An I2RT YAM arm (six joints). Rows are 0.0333 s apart.
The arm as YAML. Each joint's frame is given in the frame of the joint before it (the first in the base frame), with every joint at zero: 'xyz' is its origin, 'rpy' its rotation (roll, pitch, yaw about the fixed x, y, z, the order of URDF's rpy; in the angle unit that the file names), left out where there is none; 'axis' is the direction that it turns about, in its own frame. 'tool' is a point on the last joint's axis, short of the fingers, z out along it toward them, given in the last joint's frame.
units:
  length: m
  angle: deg
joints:
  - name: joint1
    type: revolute
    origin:
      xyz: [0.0, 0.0, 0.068]
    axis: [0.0, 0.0, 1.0]
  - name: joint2
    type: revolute
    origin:
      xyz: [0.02, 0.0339, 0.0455]
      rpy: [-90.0, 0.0, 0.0]
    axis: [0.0, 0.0, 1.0]
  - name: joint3
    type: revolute
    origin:
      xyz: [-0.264, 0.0, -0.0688]
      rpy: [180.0, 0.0, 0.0]
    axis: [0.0, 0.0, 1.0]
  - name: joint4
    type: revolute
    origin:
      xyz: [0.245, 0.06, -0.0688]
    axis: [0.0, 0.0, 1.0]
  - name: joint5
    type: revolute
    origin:
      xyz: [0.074, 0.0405, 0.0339]
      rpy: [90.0, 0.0, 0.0]
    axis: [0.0, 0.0, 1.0]
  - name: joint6
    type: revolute
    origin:
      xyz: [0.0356, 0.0, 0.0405]
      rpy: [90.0, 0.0, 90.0]
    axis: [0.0, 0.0, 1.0]
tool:
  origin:
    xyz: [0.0, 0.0, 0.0]
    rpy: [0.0, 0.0, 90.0]
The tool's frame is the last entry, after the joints.
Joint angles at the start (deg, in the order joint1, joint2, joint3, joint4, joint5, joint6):
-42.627, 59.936, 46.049, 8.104, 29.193, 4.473
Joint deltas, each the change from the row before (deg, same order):
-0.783, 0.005, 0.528, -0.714, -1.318, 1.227
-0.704, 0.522, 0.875, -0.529, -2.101, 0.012
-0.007, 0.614, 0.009, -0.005, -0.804, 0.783
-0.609, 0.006, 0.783, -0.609, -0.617, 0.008
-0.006, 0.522, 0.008, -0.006, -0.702, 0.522
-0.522, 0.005, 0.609, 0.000, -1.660, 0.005
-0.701, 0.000, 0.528, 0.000, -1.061, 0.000
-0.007, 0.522, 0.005, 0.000, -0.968, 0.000
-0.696, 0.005, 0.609, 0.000, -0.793, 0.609
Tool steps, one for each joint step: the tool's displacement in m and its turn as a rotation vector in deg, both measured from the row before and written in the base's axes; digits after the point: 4 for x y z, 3 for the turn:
-0.0017, -0.0020, 0.0019, 0.613, -1.113, 0.418
0.0005, -0.0030, 0.0024, 0.286, -0.038, 1.384
0.0021, -0.0015, -0.0024, 0.761, -0.355, 0.712
-0.0016, -0.0017, 0.0037, -0.064, -0.178, 0.003
0.0018, -0.0013, -0.0021, 0.612, -0.174, 0.634
-0.0007, -0.0012, 0.0037, -0.286, -0.571, 1.126
-0.0017, -0.0018, 0.0033, -0.297, -0.452, 0.354
0.0020, -0.0013, -0.0021, 0.445, 0.284, 0.955
-0.0018, -0.0019, 0.0038, -0.131, -1.032, 0.030

